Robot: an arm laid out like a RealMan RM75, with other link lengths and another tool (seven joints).
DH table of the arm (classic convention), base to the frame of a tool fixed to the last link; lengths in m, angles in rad. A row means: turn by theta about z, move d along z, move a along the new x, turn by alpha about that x. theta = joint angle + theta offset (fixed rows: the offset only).
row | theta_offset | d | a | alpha
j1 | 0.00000 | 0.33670 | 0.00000 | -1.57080
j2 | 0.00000 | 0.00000 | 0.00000 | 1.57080
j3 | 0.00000 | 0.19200 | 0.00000 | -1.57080
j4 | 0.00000 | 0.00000 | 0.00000 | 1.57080
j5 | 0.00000 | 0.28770 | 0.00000 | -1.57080
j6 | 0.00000 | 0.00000 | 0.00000 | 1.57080
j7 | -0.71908 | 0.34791 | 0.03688 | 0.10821
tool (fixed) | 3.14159 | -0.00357 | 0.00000 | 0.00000
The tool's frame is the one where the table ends.
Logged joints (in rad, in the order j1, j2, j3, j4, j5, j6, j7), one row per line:
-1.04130, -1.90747, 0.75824, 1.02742, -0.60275, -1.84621, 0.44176
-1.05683, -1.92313, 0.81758, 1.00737, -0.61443, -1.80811, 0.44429
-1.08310, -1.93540, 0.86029, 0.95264, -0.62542, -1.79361, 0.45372
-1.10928, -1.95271, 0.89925, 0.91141, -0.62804, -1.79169, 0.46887
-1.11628, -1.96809, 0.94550, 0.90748, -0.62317, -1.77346, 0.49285
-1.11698, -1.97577, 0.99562, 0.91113, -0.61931, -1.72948, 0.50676
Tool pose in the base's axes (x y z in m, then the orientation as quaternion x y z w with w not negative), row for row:
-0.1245, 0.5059, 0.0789, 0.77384, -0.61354, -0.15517, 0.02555
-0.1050, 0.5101, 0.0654, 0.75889, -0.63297, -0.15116, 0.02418
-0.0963, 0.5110, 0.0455, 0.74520, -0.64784, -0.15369, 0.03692
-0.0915, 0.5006, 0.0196, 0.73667, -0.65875, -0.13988, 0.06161
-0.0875, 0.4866, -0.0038, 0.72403, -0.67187, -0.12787, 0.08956
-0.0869, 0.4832, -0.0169, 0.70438, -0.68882, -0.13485, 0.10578
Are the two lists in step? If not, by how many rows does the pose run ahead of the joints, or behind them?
The pose runs 1 row behind the joints: the pose in row i belongs to the joints in row i - 1.
